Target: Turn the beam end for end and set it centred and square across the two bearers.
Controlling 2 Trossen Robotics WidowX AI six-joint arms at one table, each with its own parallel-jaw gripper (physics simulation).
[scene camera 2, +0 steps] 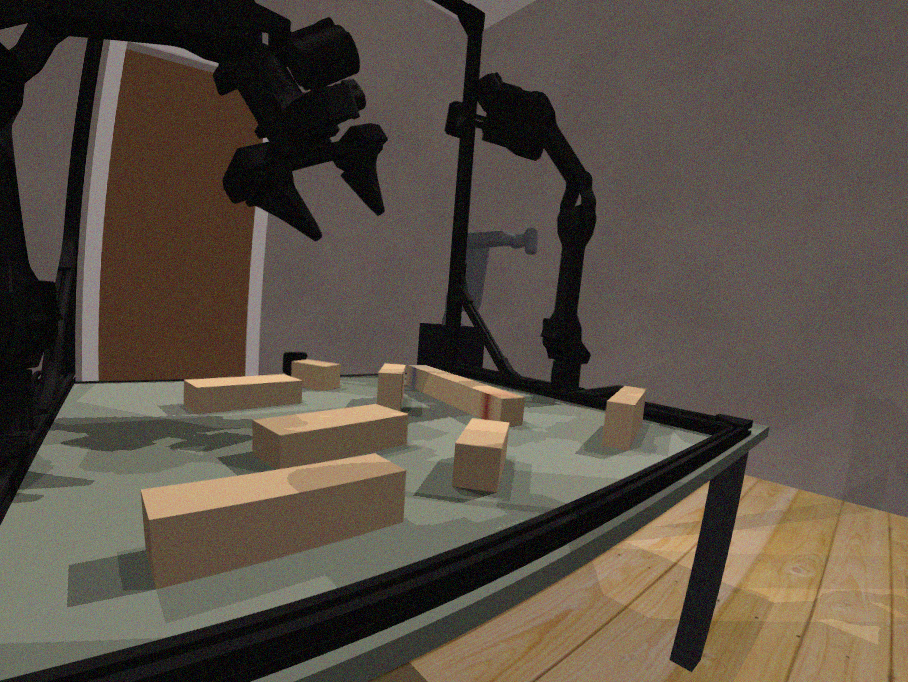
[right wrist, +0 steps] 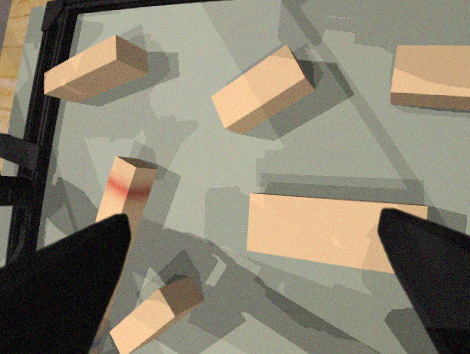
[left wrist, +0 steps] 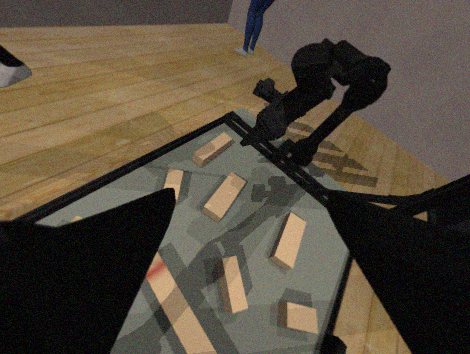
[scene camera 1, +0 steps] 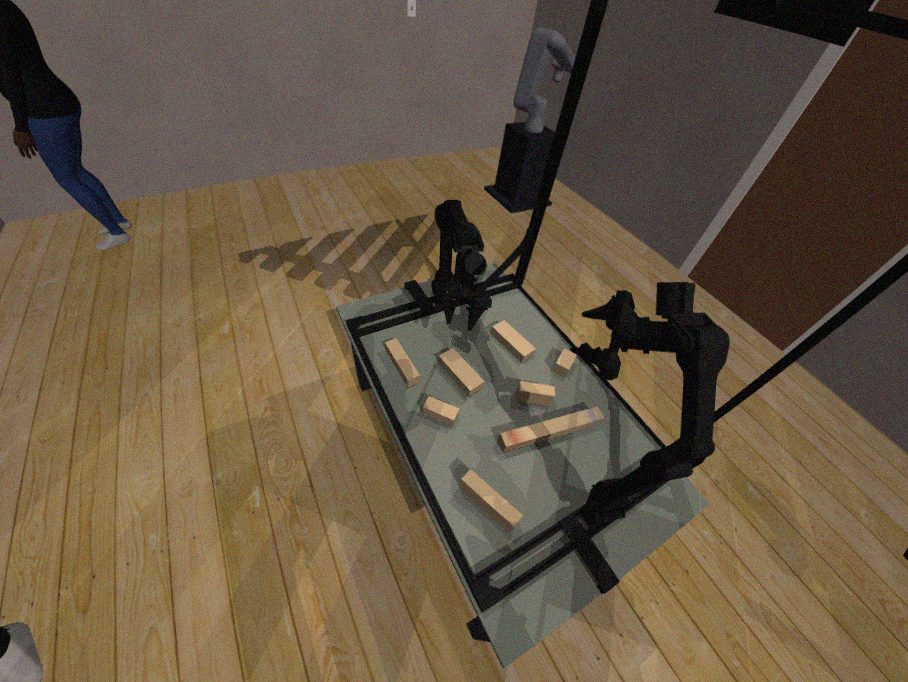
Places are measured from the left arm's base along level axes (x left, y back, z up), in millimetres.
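Pixels of known places: left gripper, between the fingertips: (scene camera 2: 481, 136) (left wrist: 251, 197) (scene camera 1: 576, 331); right gripper, between the fingertips: (scene camera 2: 352, 225) (right wrist: 254, 223) (left wrist: 244, 141) (scene camera 1: 458, 327); left arm's base, origin of its link: (scene camera 2: 564, 388) (right wrist: 24, 191) (scene camera 1: 593, 516); right arm's base, origin of its link: (left wrist: 290, 166).
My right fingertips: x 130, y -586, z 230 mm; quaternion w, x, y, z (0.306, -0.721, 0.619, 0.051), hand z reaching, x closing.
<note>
Ahead of a thing's pixels: the offset from my right fingertips to its top centre. "spot": to the spot under its first point.
The beam {dx -188, dy +322, dz -205 mm} (scene camera 1: 551, 428) (scene camera 2: 456, 390) (left wrist: 172, 298) lies flat on the table, its red-banded end toward the picture's left and blue-tinted end toward the right in scene camera 1. In the right wrist view the beam (right wrist: 116, 192) is partly behind a finger. Two wide, roughly parallel blocks look like the bearers: one {dx -31, dy +8, dz -211 mm} (scene camera 1: 460, 371) (scene camera 2: 333, 434) (left wrist: 224, 197) (right wrist: 320, 231), the other {dx -278, dy -34, dz -211 mm} (scene camera 1: 513, 340) (scene camera 2: 242, 394) (left wrist: 289, 241). My right gripper (scene camera 1: 460, 325) (scene camera 2: 349, 225) (right wrist: 254, 223) is open above the first. My left gripper (scene camera 1: 579, 331) (left wrist: 251, 197) is open, high beside the table's right edge.
Long blocks lie at the far left (scene camera 1: 402, 361) (scene camera 2: 275, 513) and near end {spot: dx +112, dy +423, dz -186 mm} (scene camera 1: 491, 499) (scene camera 2: 623, 419). Short blocks {dx +101, dy +117, dz -205 mm} (scene camera 1: 440, 410) {dx -208, dy +196, dz -186 mm} (scene camera 1: 536, 392) {dx -394, dy +134, dz -202 mm} (scene camera 1: 565, 361) lie around the bearers and beam. A dark frame (scene camera 1: 414, 469) edges the table; an upright post (scene camera 1: 568, 124) rises at its far corner.
</note>
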